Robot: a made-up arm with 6 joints.
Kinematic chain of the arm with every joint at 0, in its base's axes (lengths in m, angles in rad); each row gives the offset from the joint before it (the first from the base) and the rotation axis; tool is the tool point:
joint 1: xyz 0 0 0.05 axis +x
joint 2: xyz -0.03 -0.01 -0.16 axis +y
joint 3: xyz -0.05 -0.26 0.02 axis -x
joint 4: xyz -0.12 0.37 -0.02 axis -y
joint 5: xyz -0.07 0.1 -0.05 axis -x
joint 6: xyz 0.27 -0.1 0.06 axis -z
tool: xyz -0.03 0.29 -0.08
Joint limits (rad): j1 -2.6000..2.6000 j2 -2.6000..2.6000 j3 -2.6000..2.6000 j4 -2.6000..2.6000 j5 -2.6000..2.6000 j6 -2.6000..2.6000
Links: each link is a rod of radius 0.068 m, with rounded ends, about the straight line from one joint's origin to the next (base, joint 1, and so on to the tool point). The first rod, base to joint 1, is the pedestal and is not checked.
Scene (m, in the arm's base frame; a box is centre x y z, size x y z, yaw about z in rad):
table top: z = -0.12
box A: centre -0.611 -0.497 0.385 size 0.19 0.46 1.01 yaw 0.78
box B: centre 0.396 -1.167 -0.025 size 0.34 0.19 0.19 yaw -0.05
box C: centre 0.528 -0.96 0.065 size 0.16 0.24 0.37 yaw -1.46
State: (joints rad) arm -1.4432 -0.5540 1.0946 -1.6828 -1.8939 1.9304
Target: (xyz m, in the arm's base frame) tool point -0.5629 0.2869 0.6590
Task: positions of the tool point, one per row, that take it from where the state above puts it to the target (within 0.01 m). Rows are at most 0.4 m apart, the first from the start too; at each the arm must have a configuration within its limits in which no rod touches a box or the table.
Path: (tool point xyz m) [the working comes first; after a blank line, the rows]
Joints at the target: -2.2298 0.3995 1.6498 -1.6566 -0.7669 2.5979
Straight joint move there: touches box A.

1: -0.1715 -0.8551 0.6536
2: -0.2673 -0.6034 0.8629
3: -0.3220 -0.3097 0.9733
4: -0.4725 -0.0825 0.9586
5: -0.5579 0.1343 0.8391
6: -0.5629 0.2869 0.6590

